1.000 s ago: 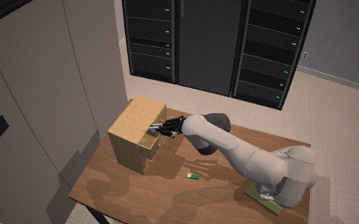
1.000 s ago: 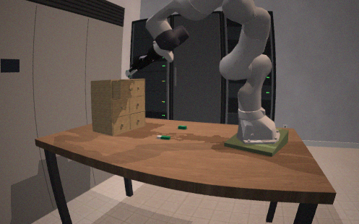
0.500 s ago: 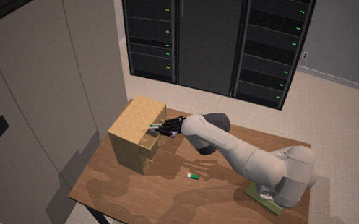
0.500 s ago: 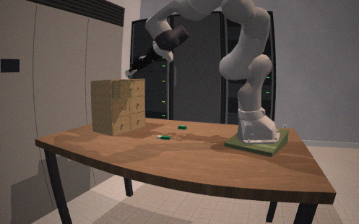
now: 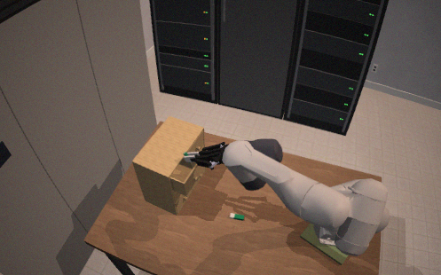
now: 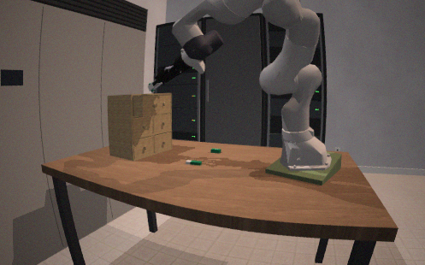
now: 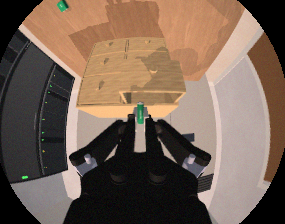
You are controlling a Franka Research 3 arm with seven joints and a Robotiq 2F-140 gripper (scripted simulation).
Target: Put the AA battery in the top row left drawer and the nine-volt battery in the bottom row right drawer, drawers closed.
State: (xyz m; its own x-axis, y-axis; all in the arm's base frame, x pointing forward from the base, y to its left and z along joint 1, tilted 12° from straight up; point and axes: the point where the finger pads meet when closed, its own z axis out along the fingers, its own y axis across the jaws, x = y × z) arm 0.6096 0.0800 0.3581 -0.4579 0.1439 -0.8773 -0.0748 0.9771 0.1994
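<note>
Right now the AA battery is 20 mm ahead of my hand and 10 mm below it. Round my hand: white-and-green cylinder 340 mm below, 200 mm behind, 20 mm to the right; then nine-volt battery 340 mm below, 270 mm to the right, 160 mm behind.
</note>
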